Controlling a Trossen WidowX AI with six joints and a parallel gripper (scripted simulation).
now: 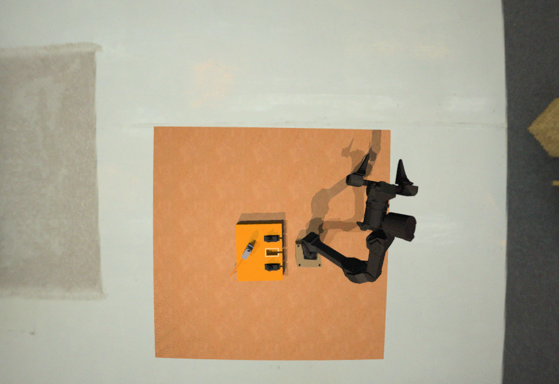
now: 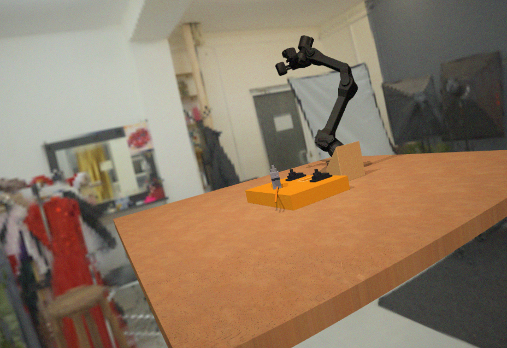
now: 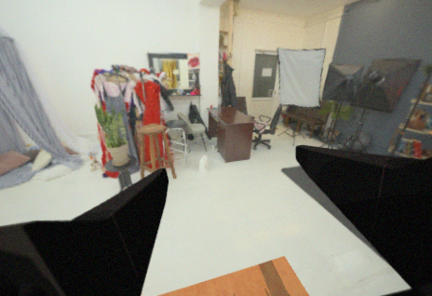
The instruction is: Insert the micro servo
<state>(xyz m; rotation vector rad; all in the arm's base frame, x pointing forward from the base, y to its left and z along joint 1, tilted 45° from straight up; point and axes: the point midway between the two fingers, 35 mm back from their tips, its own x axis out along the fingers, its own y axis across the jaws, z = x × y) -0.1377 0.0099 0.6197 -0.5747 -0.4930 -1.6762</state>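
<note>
Right now my gripper tip is 42 cm short of the orange deck, 49 cm to the right of it and 51 cm above it.
</note>
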